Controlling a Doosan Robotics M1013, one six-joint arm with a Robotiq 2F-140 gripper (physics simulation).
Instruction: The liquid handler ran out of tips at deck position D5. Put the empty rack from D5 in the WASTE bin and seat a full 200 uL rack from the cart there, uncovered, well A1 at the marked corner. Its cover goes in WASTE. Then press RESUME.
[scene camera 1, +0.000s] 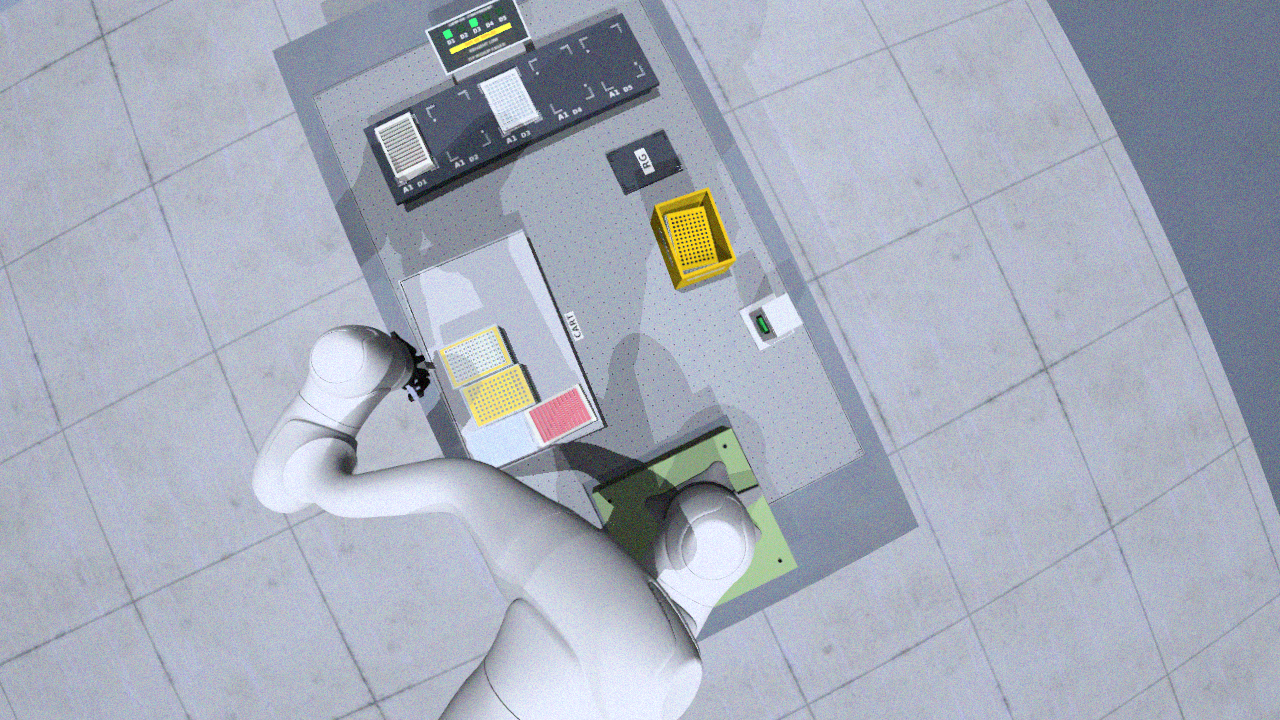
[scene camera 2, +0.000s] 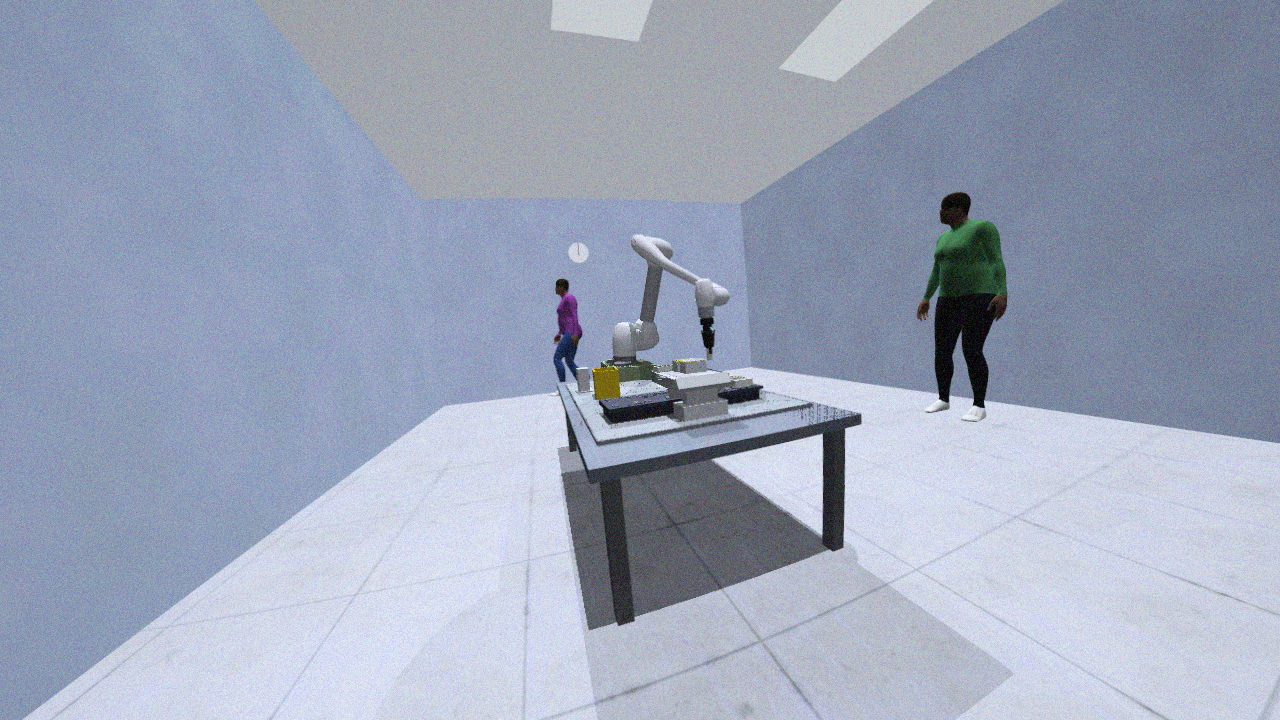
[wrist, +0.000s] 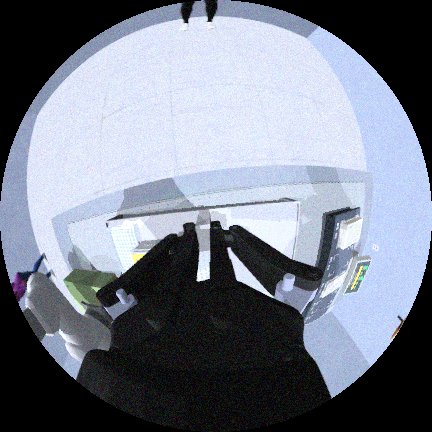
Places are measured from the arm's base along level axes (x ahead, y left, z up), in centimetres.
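Where they show: gripper, between the fingertips: (scene camera 1: 427, 369) (scene camera 2: 710, 360) (wrist: 205, 219); arm's base, origin of its link: (scene camera 2: 624, 363) (wrist: 102, 318).
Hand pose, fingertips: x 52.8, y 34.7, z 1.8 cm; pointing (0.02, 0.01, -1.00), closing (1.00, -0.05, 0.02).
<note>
Things, the pixels of their centre, and the offset from my fingertips. "spot": a spot on its surface instead. Level surfaces: height alone.
- cart's, middle of its body: (scene camera 1: 501, 354) (wrist: 204, 264) (scene camera 2: 687, 377) dy -13.5, dx -3.2, dz -8.4 cm
- yellow rack with pale tips, middle of its body: (wrist: 203, 271) (scene camera 1: 475, 356) (scene camera 2: 692, 362) dy -9.7, dx -2.3, dz -0.3 cm
- yellow rack, middle of its body: (scene camera 1: 498, 396) dy -10.1, dx -11.4, dz -0.3 cm
- pink rack, middle of its body: (scene camera 1: 560, 415) (scene camera 2: 665, 368) dy -18.9, dx -20.5, dz -4.1 cm
- yellow empty rack, middle of its body: (scene camera 1: 690, 241) dy -60.2, dx -0.8, dz -5.5 cm
- yellow bin, middle of its body: (scene camera 1: 691, 240) (scene camera 2: 605, 382) dy -60.3, dx -0.8, dz -4.9 cm
- green button, a spot on its surface: (scene camera 1: 762, 324) spot: dy -64.6, dx -23.5, dz -2.2 cm
- dark deck, height of its surface: dz -6.2 cm
- D1, middle of its body: (scene camera 1: 405, 147) (wrist: 350, 231) (scene camera 2: 735, 381) dy -15.4, dx +46.0, dz -4.6 cm
- D3, middle of its body: (scene camera 1: 509, 100) (wrist: 333, 283) dy -40.2, dx +45.3, dz -5.4 cm
- status screen, a spot on its surface: (scene camera 1: 478, 37) (wrist: 356, 277) spot: dy -40.2, dx +58.7, dz +0.3 cm
- dark RG block, middle of its body: (scene camera 1: 644, 161) dy -61.1, dx +21.1, dz -11.0 cm
My gripper (scene camera 1: 430, 366) (scene camera 2: 709, 354) (wrist: 205, 219) is shut and empty, above the cart's (scene camera 1: 501, 277) (wrist: 262, 225) outer long edge, beside the racks. A yellow rack with pale tips (scene camera 1: 475, 356) and another yellow rack (scene camera 1: 498, 394) lie side by side on the cart, with a pink rack (scene camera 1: 561, 414) and a light blue one (scene camera 1: 501, 442) (wrist: 123, 242). I cannot tell which carry covers. Deck position D5 (scene camera 1: 623, 68) is bare. A yellow empty rack (scene camera 1: 691, 237) lies inside the yellow bin (scene camera 1: 664, 252) (scene camera 2: 605, 383). The green button (scene camera 1: 762, 324) is on a white box.
The dark deck (scene camera 1: 460, 137) (wrist: 330, 257) holds a rack at D1 (scene camera 1: 404, 145) (wrist: 350, 231) and a white rack at D3 (scene camera 1: 509, 100). A status screen (scene camera 1: 478, 37) (wrist: 358, 275) stands behind it. A dark RG block (scene camera 1: 662, 154) lies between deck and bin. The arm stands on a green base (scene camera 1: 776, 555).
</note>
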